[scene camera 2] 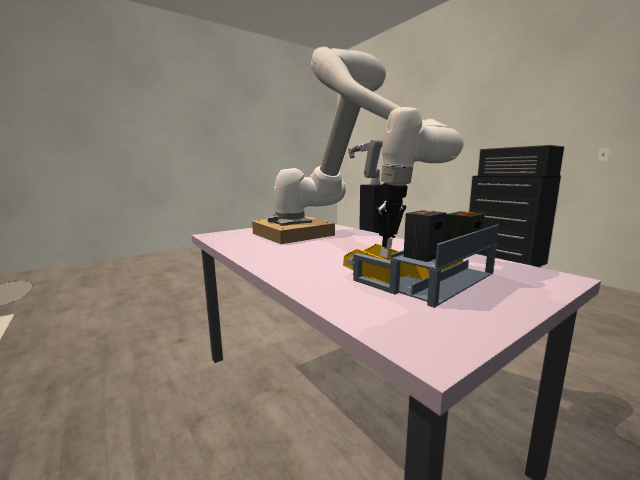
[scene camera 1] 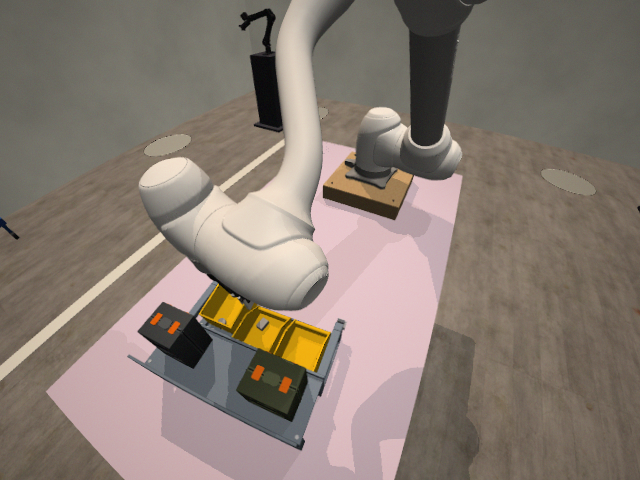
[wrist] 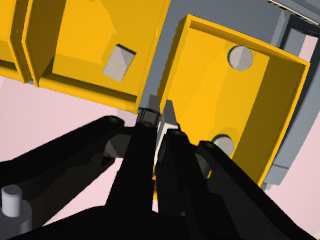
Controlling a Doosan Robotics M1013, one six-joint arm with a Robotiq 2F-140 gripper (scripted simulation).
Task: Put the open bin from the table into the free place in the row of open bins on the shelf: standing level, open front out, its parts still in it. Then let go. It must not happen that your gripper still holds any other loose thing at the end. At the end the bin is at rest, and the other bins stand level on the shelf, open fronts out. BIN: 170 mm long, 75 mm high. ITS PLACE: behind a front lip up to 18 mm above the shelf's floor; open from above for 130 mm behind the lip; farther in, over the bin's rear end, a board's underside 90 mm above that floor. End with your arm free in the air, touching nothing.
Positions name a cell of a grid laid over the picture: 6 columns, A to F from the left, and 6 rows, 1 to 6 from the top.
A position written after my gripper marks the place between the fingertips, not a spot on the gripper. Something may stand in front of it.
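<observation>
A black box (scene camera 1: B5), (scene camera 2: D3) and an olive box (scene camera 1: C5), (scene camera 2: E3) are visible. In the wrist view the black box is out of frame; the olive box is out of frame in the wrist view as well. My gripper (scene camera 2: D4), (wrist: C3) is visible too.
</observation>
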